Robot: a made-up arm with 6 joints.
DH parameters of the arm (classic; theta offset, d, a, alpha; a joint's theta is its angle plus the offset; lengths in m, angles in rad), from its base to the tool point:
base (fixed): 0 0.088 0 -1.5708
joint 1: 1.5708 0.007 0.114 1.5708
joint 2: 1.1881 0 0.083 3.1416
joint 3: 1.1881 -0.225 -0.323 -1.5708
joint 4: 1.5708 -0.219 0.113 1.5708
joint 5: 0 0.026 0.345 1.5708
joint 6: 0 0.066 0.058 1.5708
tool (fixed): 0 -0.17 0 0
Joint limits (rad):
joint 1: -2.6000..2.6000
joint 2: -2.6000..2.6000
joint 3: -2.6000..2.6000
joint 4: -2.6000..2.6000
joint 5: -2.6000..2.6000
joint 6: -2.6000..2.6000
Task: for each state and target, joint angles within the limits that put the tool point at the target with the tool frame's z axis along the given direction. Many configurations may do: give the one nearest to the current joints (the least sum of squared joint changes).
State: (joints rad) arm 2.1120 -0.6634 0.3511 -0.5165 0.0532 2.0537
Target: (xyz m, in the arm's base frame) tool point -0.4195 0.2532 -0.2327 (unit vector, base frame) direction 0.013 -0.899 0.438
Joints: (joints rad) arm 2.1026 -0.4754 0.4614 -0.8718 0.7328 2.5688
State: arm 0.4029 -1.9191 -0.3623 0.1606 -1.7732 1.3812
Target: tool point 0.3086 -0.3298 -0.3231 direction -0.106 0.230 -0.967
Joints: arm -0.3713 -2.4862 -0.0637 0.1855 -2.2110 0.5154
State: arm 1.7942 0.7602 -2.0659 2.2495 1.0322 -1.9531
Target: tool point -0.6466 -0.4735 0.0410 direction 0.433 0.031 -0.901
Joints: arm 1.4067 0.7189 -1.8928 1.8550 0.2189 -2.5847
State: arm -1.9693 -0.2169 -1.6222 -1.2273 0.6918 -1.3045
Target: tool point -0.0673 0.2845 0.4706 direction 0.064 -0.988 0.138
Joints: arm -1.8279 -0.0801 -2.3136 -1.2163 0.6191 -1.1580
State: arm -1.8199 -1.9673 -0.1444 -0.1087 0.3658 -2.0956
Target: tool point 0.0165 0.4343 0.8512 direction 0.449 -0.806 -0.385
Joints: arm -1.9380 -1.9559 -0.1714 0.0888 0.6523 -2.3176
